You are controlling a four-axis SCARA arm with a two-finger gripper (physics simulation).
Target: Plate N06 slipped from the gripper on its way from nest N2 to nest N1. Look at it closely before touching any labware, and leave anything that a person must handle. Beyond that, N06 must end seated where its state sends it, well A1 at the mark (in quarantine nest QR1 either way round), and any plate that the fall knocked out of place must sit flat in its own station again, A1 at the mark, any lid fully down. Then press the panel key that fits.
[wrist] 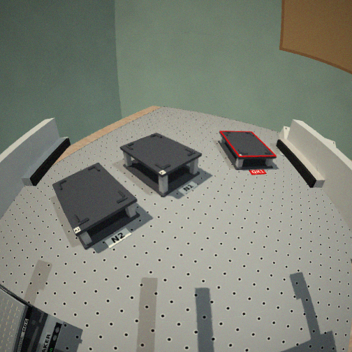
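Note:
My gripper (173, 124) is open, with one finger at each side of the wrist view and nothing between them. Nest N2 (95, 195) stands at the left, a dark raised platform with a bare top and its A1 mark at the near corner. Nest N1 (161, 150) stands behind it to the right, also bare, with its mark at the near corner. Quarantine nest QR1 (248, 143), edged in red, stands farther back at the right with a bare top. No plate that I can identify as N06 shows in the wrist view.
Part of a dark device (47, 332) with a label ending in "AKER" shows at the lower left, beside a grey dotted surface (11, 316) cut off by the edge. Shadows fall on the perforated deck (240, 240). White parts show behind the right finger, mostly hidden.

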